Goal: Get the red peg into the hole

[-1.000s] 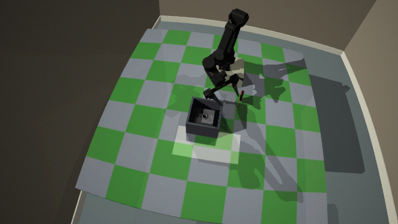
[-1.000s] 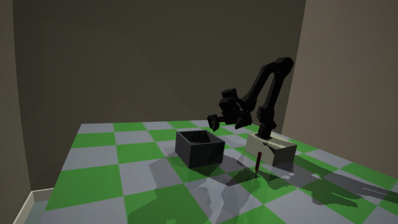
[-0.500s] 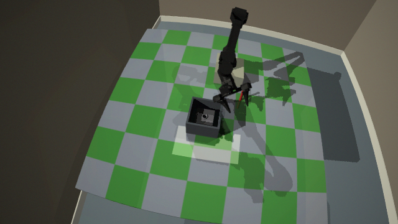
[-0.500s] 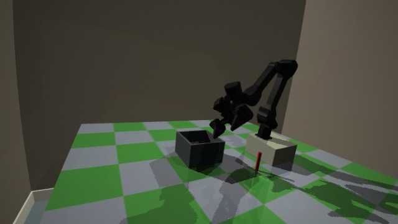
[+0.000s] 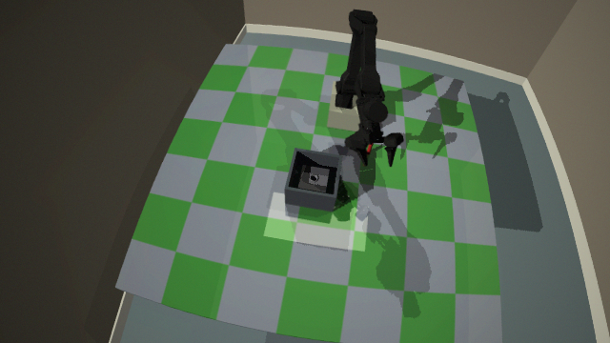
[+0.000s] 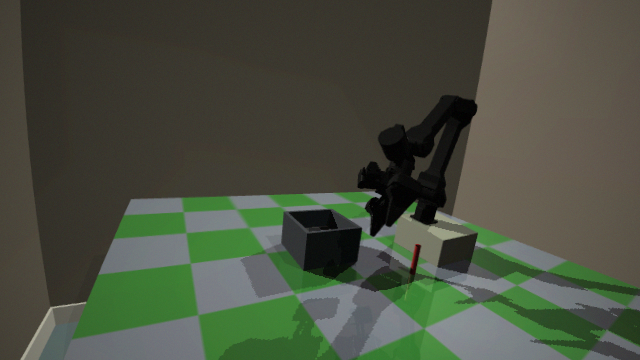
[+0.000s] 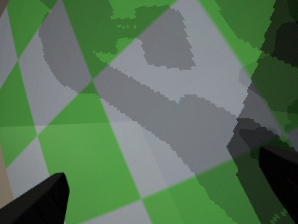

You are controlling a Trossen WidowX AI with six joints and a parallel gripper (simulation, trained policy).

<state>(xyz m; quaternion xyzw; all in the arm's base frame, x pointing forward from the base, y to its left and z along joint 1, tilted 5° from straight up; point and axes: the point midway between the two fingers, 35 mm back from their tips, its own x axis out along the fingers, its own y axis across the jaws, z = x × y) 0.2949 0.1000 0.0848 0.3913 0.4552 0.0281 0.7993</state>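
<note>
The red peg is 15 cm behind my gripper tip, 10 cm below it and 1 cm to the right of it. Also, from my gripper tip: dark box (20 cm to the right, 11 cm below, 2 cm ahead); grey plate (20 cm to the right, 9 cm below, 2 cm ahead).
</note>
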